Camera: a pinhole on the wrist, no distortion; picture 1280 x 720 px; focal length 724.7 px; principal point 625.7 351.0 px. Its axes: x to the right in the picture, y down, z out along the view. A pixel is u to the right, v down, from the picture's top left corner.
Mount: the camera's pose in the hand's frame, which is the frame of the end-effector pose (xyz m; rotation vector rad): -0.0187 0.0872 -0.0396 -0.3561 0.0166 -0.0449
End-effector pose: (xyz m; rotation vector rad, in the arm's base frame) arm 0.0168 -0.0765 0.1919 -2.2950 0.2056 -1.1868
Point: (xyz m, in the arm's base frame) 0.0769 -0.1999 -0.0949
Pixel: 253.1 681.0
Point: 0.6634 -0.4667 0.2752
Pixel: outside the picture
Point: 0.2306 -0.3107 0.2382
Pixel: outside the picture
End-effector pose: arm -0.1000 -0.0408 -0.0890 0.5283 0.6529 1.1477
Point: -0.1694 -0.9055 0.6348
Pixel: outside the picture
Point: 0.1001 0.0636 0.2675
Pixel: 785.1 199.0
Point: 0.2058 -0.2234 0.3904
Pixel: 401.5 43.5
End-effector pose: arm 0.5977 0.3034 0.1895 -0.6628 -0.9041 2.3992
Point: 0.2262 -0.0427 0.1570
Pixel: 766.7 527.0
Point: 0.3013 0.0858 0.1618
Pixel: 872.2 453.7
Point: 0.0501 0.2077 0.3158
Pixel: 1140.4 163.2
